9 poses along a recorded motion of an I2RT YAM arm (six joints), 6.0 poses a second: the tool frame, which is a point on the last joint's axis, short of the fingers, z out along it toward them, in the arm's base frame.
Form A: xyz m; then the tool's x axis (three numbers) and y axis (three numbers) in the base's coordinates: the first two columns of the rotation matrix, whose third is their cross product.
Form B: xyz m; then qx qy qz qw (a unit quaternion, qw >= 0). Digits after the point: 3 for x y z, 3 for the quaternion.
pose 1, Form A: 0.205, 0.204, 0.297, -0.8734, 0.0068, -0.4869, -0.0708, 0.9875, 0.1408
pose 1, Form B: 0.205, 0.204, 0.297, -0.017, 0.965, 0.077, 0.251
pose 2, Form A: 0.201, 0.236, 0.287, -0.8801, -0.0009, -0.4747, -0.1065, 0.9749, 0.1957
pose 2, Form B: 0.201, 0.236, 0.287, -0.028, 0.963, 0.109, 0.243
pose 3, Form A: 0.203, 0.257, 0.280, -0.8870, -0.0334, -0.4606, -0.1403, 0.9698, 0.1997
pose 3, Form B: 0.203, 0.257, 0.280, -0.045, 0.965, 0.114, 0.233
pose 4, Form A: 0.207, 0.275, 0.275, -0.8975, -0.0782, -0.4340, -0.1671, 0.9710, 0.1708
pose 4, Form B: 0.207, 0.275, 0.275, -0.063, 0.969, 0.102, 0.217
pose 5, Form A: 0.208, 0.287, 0.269, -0.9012, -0.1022, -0.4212, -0.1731, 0.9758, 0.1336
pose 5, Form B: 0.208, 0.287, 0.269, -0.071, 0.971, 0.084, 0.211
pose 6, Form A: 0.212, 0.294, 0.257, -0.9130, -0.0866, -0.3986, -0.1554, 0.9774, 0.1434
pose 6, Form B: 0.212, 0.294, 0.257, -0.062, 0.974, 0.086, 0.199
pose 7, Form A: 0.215, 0.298, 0.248, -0.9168, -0.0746, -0.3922, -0.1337, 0.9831, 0.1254
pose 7, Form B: 0.215, 0.298, 0.248, -0.053, 0.976, 0.075, 0.197
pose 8, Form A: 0.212, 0.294, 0.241, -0.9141, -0.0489, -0.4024, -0.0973, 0.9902, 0.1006
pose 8, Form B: 0.212, 0.294, 0.241, -0.037, 0.977, 0.059, 0.204
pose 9, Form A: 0.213, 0.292, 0.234, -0.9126, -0.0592, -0.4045, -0.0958, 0.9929, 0.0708
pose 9, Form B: 0.213, 0.292, 0.234, -0.040, 0.977, 0.045, 0.205
